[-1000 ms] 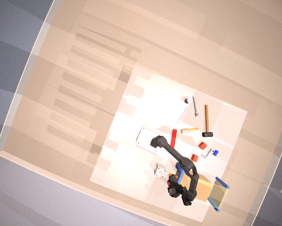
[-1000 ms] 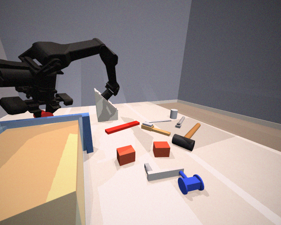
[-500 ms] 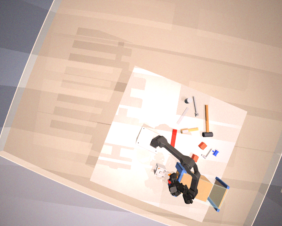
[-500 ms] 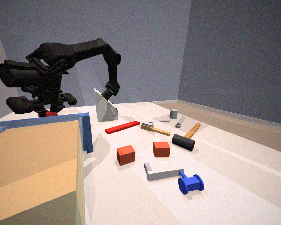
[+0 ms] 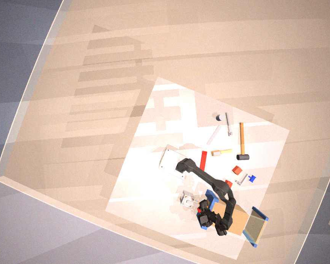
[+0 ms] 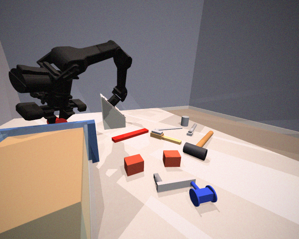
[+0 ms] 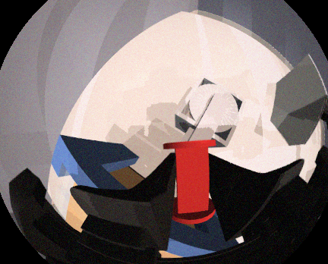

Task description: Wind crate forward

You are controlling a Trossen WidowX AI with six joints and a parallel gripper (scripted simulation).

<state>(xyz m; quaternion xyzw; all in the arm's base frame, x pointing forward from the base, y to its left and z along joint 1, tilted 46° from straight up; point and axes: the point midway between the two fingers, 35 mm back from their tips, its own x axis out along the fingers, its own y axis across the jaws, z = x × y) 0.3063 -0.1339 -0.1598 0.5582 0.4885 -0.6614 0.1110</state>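
Now: the winch handle 3 cm behind my gripper tip and 3 cm below it. Also, from my gripper tip: red knob (1 cm ahead, 1 cm to the left); then winch (10 cm behind, 2 cm to the right, 10 cm below); then blue steel frame (7 cm ahead, 1 cm to the left, 3 cm below).
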